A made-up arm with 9 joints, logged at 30 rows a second.
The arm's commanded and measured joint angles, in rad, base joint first. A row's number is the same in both.
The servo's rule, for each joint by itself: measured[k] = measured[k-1] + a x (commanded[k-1-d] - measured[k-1]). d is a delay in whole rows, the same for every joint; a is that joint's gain. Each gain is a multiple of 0.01, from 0.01 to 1. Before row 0 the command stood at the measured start. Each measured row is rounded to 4 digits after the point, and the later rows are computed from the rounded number. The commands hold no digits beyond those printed.
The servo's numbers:
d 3
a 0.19 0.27 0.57 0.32 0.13 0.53 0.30 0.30 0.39
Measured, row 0:
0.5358, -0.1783, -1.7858, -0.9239, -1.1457, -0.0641, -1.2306, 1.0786, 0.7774
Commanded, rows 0 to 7:
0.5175, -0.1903, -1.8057, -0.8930, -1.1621, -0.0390, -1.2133, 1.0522, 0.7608
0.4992, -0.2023, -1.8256, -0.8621, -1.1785, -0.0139, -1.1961, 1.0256, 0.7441
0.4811, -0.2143, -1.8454, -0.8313, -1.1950, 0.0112, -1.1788, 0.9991, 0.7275
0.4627, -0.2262, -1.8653, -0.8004, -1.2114, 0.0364, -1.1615, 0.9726, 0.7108
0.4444, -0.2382, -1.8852, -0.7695, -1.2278, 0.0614, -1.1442, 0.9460, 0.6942
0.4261, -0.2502, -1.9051, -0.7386, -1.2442, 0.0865, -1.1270, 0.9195, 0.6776
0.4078, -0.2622, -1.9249, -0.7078, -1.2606, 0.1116, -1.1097, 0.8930, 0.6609
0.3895, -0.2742, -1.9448, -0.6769, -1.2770, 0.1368, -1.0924, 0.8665, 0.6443
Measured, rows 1 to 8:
0.5358, -0.1783, -1.7858, -0.9239, -1.1457, -0.0641, -1.2306, 1.0786, 0.7774
0.5358, -0.1783, -1.7858, -0.9239, -1.1457, -0.0641, -1.2306, 1.0786, 0.7774
0.5358, -0.1783, -1.7858, -0.9239, -1.1457, -0.0641, -1.2306, 1.0786, 0.7774
0.5323, -0.1815, -1.7971, -0.9140, -1.1478, -0.0508, -1.2254, 1.0707, 0.7709
0.5260, -0.1871, -1.8133, -0.8974, -1.1518, -0.0312, -1.2166, 1.0572, 0.7604
0.5175, -0.1944, -1.8316, -0.8762, -1.1574, -0.0087, -1.2053, 1.0398, 0.7476
0.5071, -0.2030, -1.8508, -0.8519, -1.1644, 0.0152, -1.1922, 1.0196, 0.7332
0.4952, -0.2125, -1.8704, -0.8255, -1.1726, 0.0397, -1.1778, 0.9975, 0.7180

